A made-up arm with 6 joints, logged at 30 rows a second.
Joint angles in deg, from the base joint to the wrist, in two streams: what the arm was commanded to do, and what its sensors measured. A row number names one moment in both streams.
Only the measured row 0 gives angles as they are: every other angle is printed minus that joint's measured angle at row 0.
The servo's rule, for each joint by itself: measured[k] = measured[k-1] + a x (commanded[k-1-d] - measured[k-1]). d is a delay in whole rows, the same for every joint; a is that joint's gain. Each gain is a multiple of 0.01, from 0.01 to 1. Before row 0 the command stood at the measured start. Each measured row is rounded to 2 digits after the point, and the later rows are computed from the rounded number. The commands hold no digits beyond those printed.
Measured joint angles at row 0:
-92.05, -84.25, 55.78, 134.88, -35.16, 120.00
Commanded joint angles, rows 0 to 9:
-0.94, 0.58, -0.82, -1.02, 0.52, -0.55
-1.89, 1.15, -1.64, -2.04, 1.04, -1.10
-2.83, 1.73, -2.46, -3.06, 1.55, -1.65
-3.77, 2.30, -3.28, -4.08, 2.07, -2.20
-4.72, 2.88, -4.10, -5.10, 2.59, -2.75
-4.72, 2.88, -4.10, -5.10, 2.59, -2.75
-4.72, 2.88, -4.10, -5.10, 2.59, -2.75
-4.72, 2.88, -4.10, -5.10, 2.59, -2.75
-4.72, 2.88, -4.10, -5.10, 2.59, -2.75
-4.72, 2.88, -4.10, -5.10, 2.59, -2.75
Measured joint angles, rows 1 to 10:
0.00, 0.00, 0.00, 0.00, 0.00, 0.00
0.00, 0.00, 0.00, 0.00, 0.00, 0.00
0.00, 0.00, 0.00, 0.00, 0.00, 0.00
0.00, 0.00, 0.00, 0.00, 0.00, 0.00
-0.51, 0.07, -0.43, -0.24, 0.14, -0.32
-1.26, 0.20, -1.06, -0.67, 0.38, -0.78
-2.11, 0.38, -1.79, -1.24, 0.70, -1.29
-3.01, 0.61, -2.56, -1.92, 1.07, -1.83
-3.93, 0.88, -3.36, -2.68, 1.48, -2.37
-4.36, 1.12, -3.74, -3.26, 1.78, -2.59
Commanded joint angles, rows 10 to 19:
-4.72, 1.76, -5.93, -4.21, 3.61, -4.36
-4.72, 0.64, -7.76, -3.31, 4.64, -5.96
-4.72, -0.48, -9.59, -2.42, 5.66, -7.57
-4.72, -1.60, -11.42, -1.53, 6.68, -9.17
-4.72, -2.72, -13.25, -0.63, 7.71, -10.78
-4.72, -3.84, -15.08, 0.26, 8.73, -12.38
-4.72, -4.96, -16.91, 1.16, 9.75, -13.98
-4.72, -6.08, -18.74, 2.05, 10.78, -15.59
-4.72, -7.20, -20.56, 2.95, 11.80, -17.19
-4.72, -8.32, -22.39, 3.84, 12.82, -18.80
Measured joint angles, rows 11 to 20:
-4.55, 1.33, -3.93, -3.70, 2.00, -2.68
-4.64, 1.52, -4.02, -4.04, 2.16, -2.72
-4.68, 1.68, -4.06, -4.29, 2.28, -2.74
-4.70, 1.82, -4.08, -4.48, 2.36, -2.75
-4.71, 1.81, -5.04, -4.42, 2.70, -3.70
-4.72, 1.67, -6.45, -4.15, 3.22, -5.03
-4.72, 1.41, -8.08, -3.73, 3.88, -6.53
-4.72, 1.05, -9.82, -3.20, 4.64, -8.09
-4.72, 0.60, -11.60, -2.58, 5.47, -9.68
-4.72, 0.07, -13.41, -1.90, 6.35, -11.27

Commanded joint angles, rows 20 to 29:
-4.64, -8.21, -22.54, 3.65, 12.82, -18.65
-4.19, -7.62, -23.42, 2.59, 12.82, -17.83
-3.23, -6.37, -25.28, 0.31, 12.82, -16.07
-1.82, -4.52, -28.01, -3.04, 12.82, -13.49
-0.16, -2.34, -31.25, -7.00, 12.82, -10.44
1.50, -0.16, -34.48, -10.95, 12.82, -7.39
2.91, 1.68, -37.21, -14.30, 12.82, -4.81
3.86, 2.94, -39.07, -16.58, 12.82, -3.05
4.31, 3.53, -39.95, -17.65, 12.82, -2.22
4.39, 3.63, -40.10, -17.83, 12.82, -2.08
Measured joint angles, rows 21 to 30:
-4.72, -0.53, -15.23, -1.17, 7.27, -12.87
-4.72, -1.20, -17.06, -0.40, 8.22, -14.47
-4.72, -1.92, -18.88, 0.40, 9.19, -16.07
-4.72, -2.69, -20.71, 1.23, 10.17, -17.68
-4.68, -3.35, -21.66, 1.81, 10.89, -18.25
-4.42, -3.86, -22.58, 2.00, 11.41, -18.00
-3.78, -4.16, -23.98, 1.59, 11.79, -16.86
-2.72, -4.20, -26.08, 0.48, 12.07, -14.87
-1.34, -3.98, -28.77, -1.32, 12.27, -12.26
0.19, -3.52, -31.74, -3.63, 12.42, -9.39

